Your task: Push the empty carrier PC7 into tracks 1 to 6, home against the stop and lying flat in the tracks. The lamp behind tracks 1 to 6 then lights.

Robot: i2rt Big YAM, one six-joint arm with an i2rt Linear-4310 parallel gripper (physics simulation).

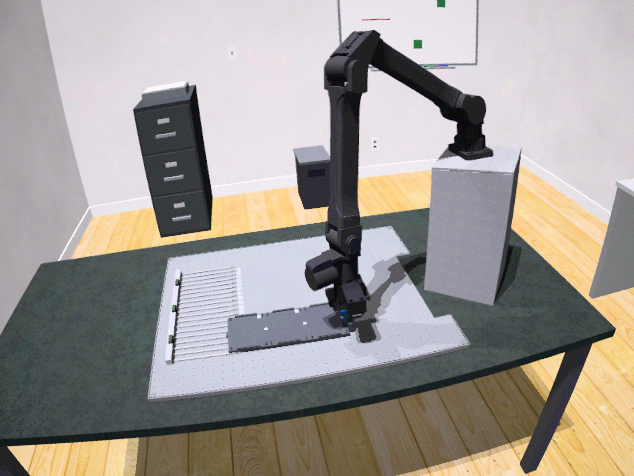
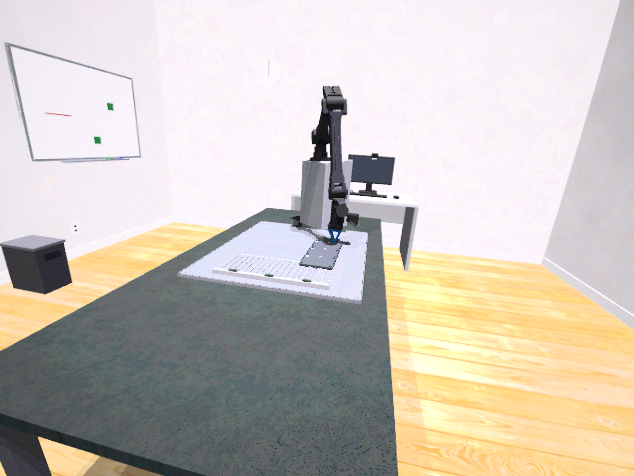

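Image 1 gives me a carrier PC7 (image 1: 283,327). In image 2 I find the same carrier PC7 (image 2: 323,253) again.
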